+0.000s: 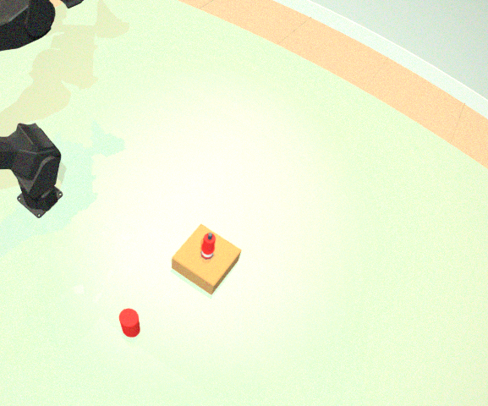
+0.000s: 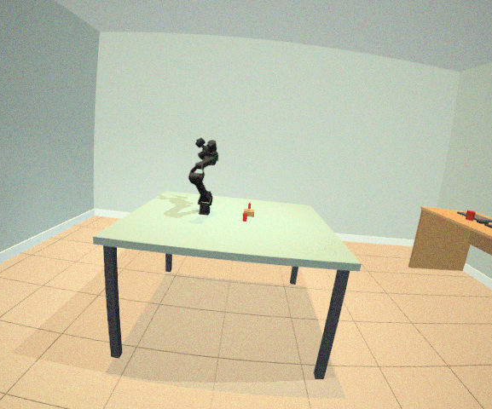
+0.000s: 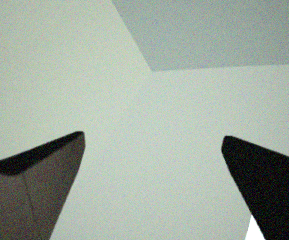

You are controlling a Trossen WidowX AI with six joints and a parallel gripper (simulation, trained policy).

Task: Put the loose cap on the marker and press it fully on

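Right now the red cap is 440 mm below my gripper tip, 380 mm ahead of it and 300 mm to the right of it. The rest, counted from my gripper tip: tan holder block 440 mm below, 400 mm ahead, 140 mm to the right.
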